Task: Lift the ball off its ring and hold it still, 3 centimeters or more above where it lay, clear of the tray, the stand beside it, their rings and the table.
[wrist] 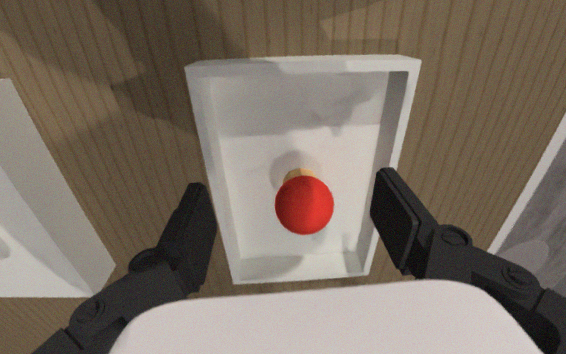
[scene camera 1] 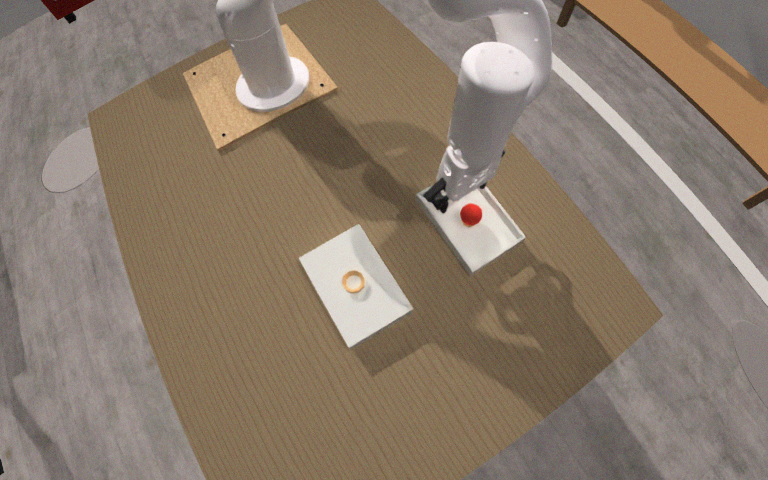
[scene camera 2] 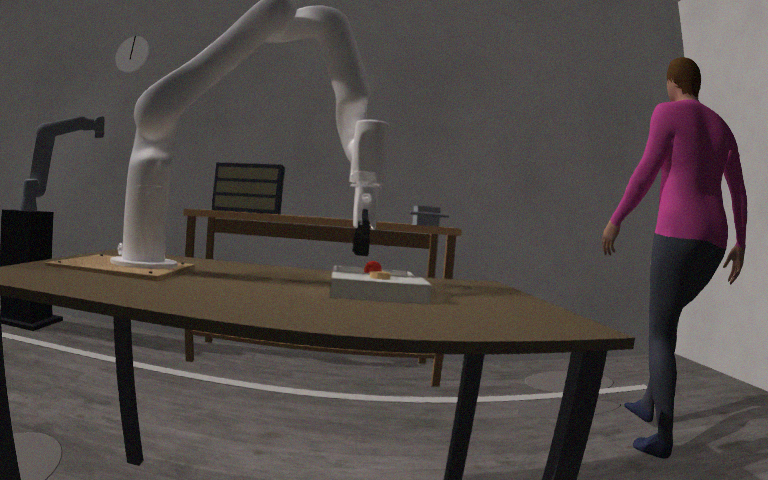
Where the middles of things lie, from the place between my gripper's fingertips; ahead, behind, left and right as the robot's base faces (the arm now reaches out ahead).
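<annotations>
Counted from my hand: red ball (wrist: 304, 205), 30 mm ahead, 10 mm to the left, 40 mm below; white tray (scene camera 1: 476, 246), 30 mm ahead, 10 mm to the left, 50 mm below; white stand (scene camera 1: 362, 297), 40 mm ahead, 250 mm to the right, 40 mm below.
</annotations>
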